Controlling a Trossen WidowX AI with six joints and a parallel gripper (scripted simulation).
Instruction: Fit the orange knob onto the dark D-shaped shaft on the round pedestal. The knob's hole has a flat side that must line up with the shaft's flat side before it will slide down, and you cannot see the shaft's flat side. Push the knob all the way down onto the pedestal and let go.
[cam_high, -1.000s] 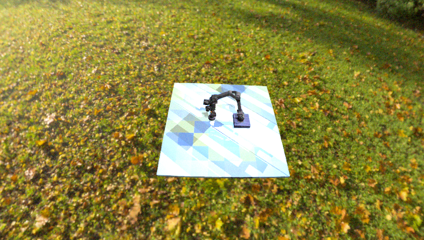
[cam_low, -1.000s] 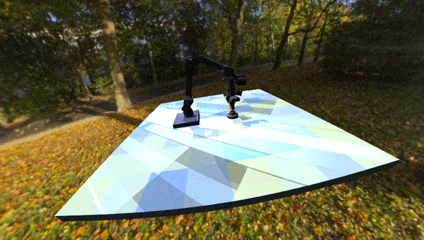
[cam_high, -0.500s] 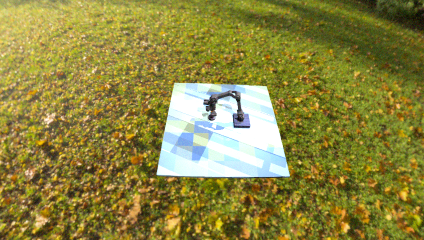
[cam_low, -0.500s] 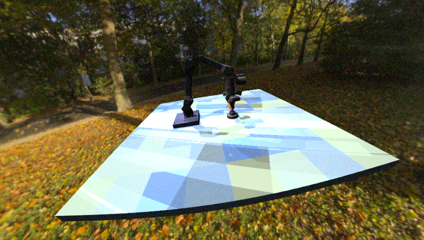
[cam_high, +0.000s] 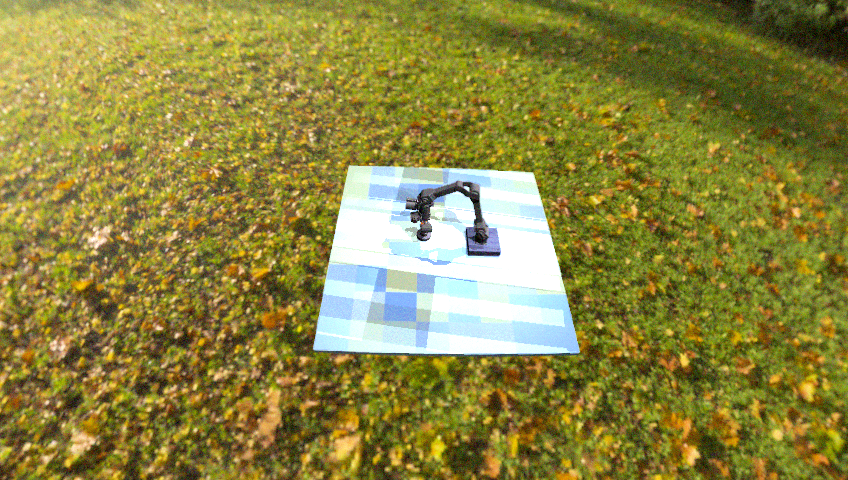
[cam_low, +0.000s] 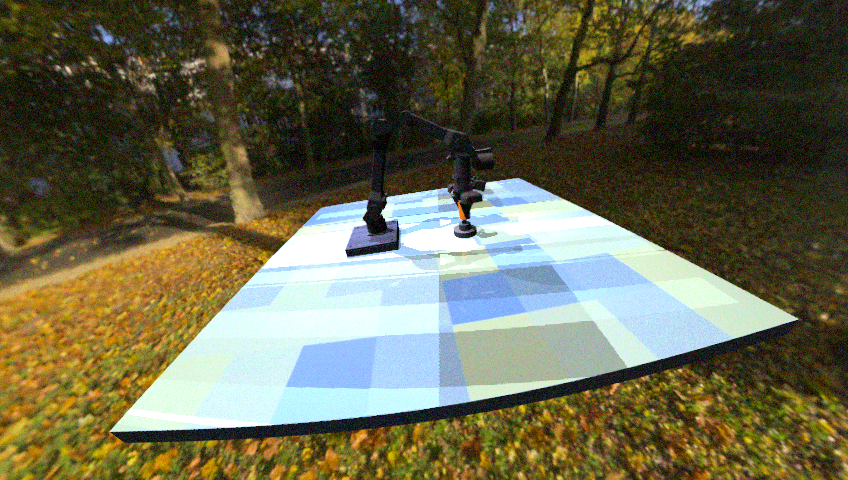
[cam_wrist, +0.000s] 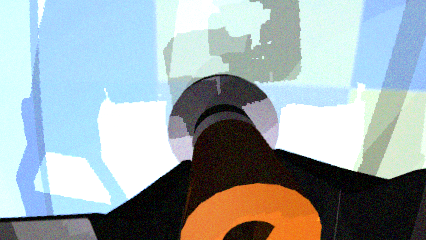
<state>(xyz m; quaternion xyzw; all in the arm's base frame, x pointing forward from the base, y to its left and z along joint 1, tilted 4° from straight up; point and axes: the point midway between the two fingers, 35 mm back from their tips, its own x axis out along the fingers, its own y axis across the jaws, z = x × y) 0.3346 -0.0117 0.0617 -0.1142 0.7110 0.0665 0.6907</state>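
Right now the orange knob is 20 mm above my gripper tip. From my gripper tip the other things lie so: round pedestal 40 mm below.
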